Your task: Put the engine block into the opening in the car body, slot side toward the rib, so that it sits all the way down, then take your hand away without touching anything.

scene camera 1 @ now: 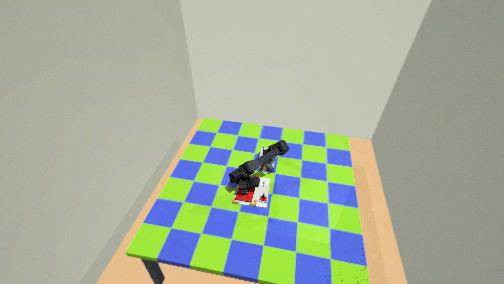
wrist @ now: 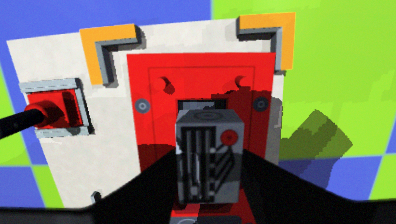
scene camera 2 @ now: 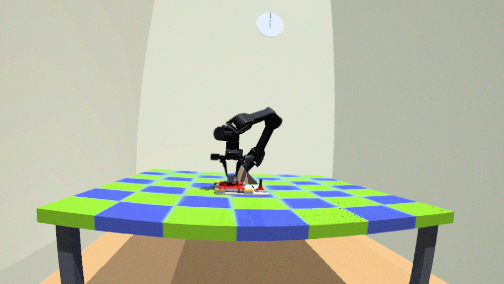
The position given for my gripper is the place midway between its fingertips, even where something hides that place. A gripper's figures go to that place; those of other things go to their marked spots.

My gripper (wrist: 207,156) is 0.11 m from the lens. A grey engine block (wrist: 209,143) is 0.09 m from the lens. A red car body (wrist: 162,84) is 0.12 m from the lens.
